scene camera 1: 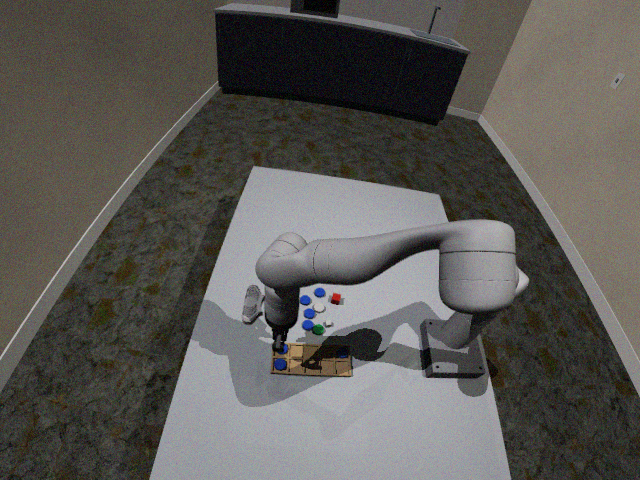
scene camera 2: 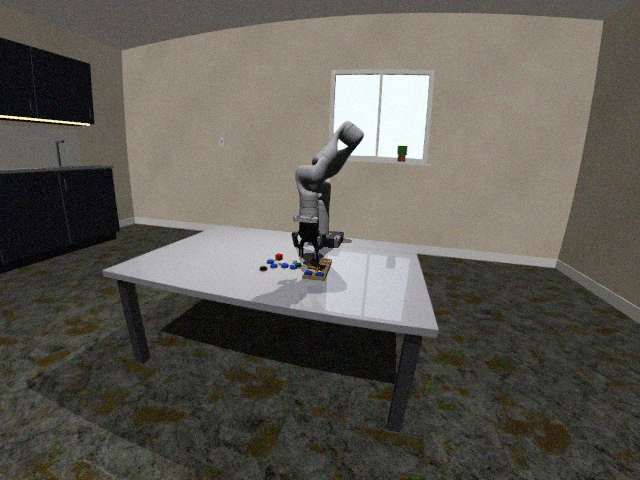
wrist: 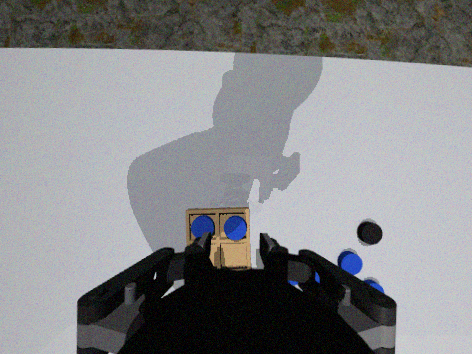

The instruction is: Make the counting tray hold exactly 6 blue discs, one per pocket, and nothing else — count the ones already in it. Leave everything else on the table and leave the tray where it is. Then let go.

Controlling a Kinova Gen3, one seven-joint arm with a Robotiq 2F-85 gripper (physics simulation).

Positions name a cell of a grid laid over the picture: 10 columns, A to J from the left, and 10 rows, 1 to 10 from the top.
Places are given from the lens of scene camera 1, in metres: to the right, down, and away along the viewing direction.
wooden counting tray (scene camera 1: E8): -0.01, 0.33, 0.80
